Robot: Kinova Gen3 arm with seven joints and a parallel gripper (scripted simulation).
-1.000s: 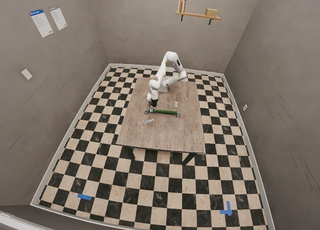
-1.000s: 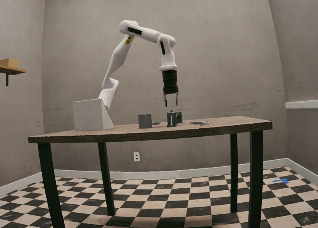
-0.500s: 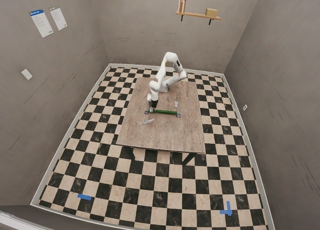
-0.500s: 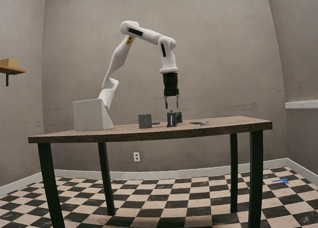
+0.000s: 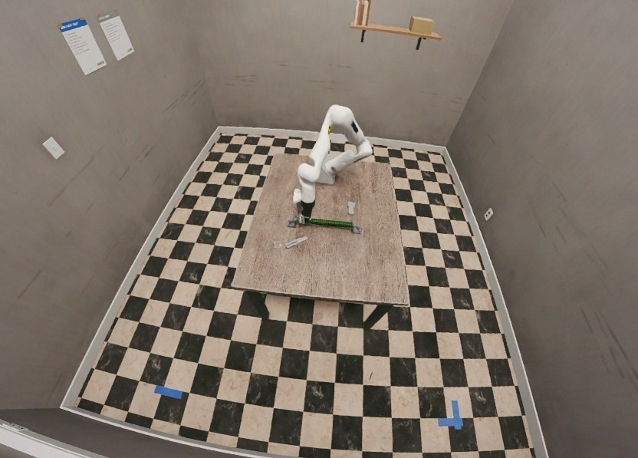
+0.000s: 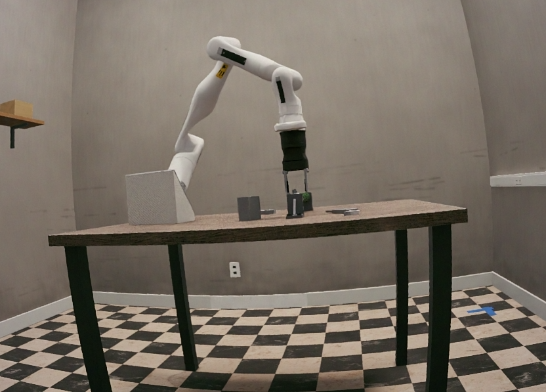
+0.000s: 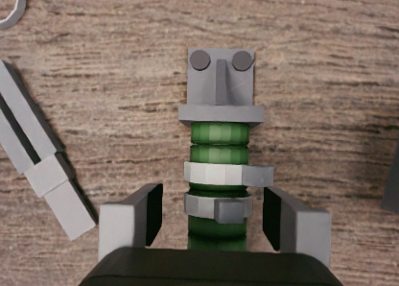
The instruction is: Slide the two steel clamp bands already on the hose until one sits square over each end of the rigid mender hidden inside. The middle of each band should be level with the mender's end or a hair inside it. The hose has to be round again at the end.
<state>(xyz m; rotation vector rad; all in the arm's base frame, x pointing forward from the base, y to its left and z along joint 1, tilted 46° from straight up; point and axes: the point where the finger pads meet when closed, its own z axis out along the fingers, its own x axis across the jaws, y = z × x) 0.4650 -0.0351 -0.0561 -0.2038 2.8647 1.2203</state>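
The grey flat tool is 120 mm ahead of my hand and 80 mm below it. Also, from my hand: grey block (140 mm behind, 40 mm to the right, 50 mm below).
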